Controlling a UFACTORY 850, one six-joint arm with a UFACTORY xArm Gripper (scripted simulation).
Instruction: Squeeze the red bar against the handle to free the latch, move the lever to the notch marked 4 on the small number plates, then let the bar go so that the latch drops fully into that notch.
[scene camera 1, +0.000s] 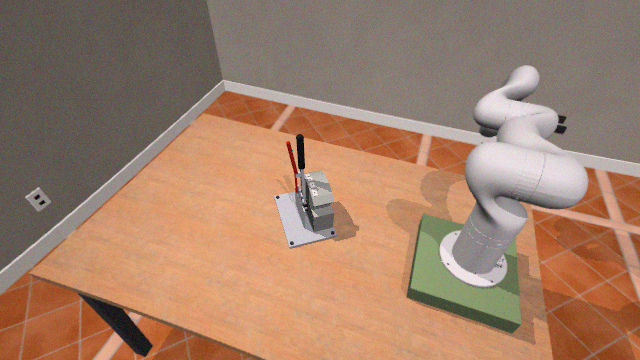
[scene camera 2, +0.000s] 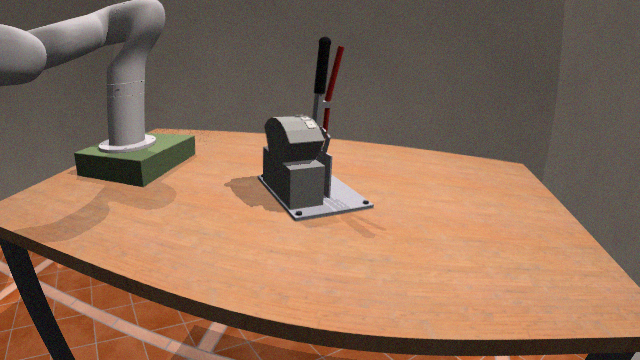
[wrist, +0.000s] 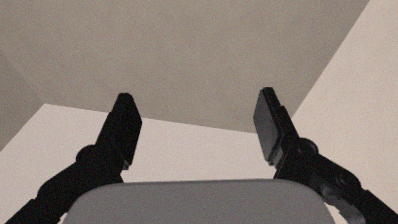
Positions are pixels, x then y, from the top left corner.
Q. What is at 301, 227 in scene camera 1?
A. A grey lever box.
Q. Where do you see a grey lever box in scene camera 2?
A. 291, 174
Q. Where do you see my gripper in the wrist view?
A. At 196, 105
